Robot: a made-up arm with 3 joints. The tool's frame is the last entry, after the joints.
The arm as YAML. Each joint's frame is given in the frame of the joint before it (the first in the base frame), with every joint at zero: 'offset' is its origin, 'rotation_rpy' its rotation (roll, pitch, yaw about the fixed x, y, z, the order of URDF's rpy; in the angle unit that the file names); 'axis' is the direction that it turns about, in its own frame. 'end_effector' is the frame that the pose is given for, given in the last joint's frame.
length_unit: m
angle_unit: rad
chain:
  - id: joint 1
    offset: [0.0, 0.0, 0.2]
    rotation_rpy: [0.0, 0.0, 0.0]
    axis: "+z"
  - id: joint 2
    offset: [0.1, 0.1, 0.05]
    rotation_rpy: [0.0, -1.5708, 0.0]
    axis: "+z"
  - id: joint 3
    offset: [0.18, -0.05, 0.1]
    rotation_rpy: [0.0, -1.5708, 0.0]
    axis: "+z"
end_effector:
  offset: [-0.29, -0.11, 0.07]
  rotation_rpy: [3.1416, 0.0, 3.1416]
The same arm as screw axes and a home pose.
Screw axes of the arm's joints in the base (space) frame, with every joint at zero. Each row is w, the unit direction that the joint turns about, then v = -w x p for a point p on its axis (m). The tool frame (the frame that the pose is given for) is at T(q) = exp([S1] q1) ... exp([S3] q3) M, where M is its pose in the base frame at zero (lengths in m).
S1 = (0, 0, 1, 0.0000, 0.0000, 0.0000)
S2 = (-1, 0, 0, 0.0000, -0.2500, 0.1000)
S3 = (0, 0, -1, -0.0500, 0.0000, 0.0000)
M: xyz 0.2900 -0.0600 0.3600 (m) quaternion w x y z 1 0.000004 -0.000004 -0.000004

